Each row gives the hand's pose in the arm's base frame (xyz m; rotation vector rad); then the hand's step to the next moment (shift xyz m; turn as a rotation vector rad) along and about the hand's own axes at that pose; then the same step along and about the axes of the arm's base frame.
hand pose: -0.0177 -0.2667 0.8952 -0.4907 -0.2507 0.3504
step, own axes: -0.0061 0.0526 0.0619 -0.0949 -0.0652 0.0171
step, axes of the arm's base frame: -0.0392 0.0667 0.0257 -0.0744 -0.0833 0.0329
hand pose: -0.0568 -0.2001 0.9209 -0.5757 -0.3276 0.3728
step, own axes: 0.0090 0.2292 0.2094 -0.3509 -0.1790 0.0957
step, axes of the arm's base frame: -0.1325 0.2788 0.0344 -0.3035 -0.2446 0.1112
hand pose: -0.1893 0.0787 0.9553 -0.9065 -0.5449 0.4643
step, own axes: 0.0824 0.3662 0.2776 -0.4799 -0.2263 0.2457
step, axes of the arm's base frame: -0.1623 0.4129 -0.1454 -0.4890 -0.2552 0.1941
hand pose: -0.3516 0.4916 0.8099 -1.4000 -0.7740 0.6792
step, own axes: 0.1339 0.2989 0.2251 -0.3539 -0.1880 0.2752
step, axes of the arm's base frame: -0.0926 0.2602 -0.2858 -0.4371 -0.1340 0.1653
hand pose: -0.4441 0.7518 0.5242 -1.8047 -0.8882 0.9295
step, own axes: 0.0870 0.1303 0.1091 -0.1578 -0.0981 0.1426
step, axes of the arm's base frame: -0.0301 0.0715 -0.1745 -0.2148 -0.0472 0.0805
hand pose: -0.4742 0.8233 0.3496 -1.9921 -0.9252 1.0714
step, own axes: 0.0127 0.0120 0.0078 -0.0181 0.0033 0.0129
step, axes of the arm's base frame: 0.0015 0.0061 -0.0181 -0.0178 -0.0137 -0.0012
